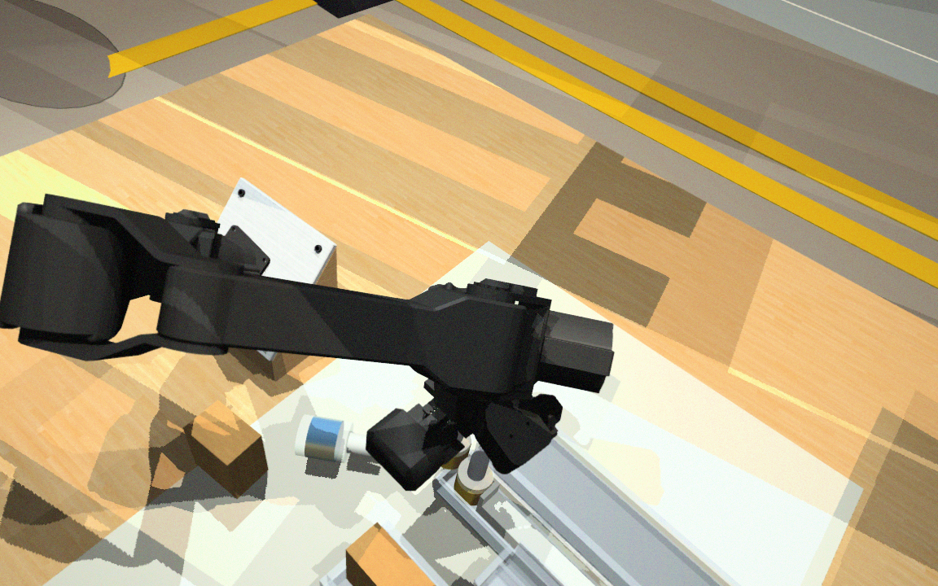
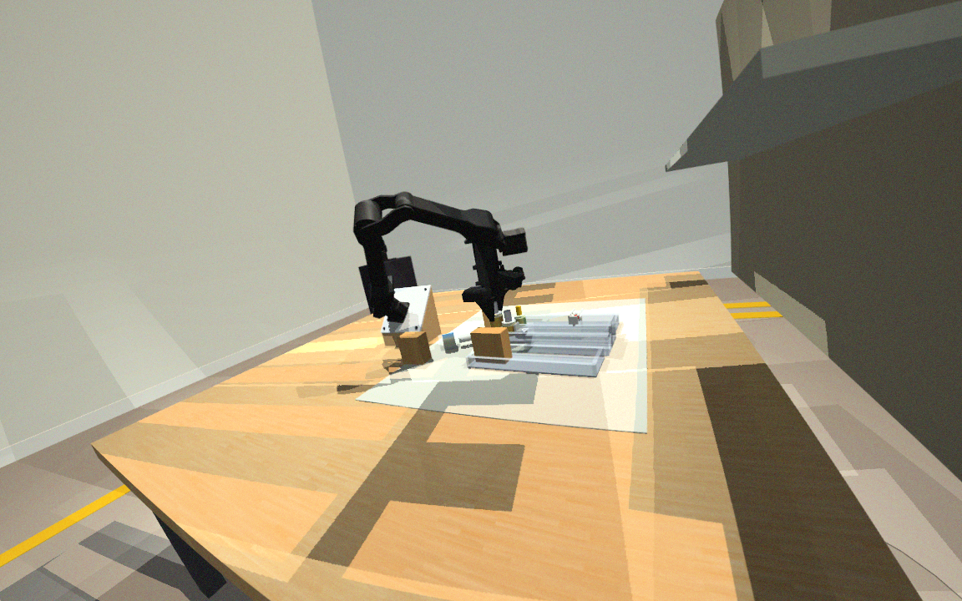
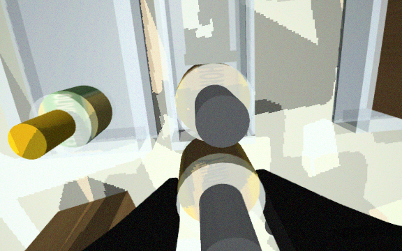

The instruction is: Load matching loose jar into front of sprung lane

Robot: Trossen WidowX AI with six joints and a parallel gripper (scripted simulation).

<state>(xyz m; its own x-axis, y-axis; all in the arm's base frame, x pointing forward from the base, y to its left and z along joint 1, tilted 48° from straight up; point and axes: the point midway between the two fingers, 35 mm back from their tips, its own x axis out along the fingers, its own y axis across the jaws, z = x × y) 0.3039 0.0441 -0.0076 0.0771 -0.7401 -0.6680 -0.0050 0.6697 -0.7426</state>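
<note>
Right now the pale mat is 8 cm ahead of my gripper tip, 1 cm to the right of it and 6 cm below it.
</note>
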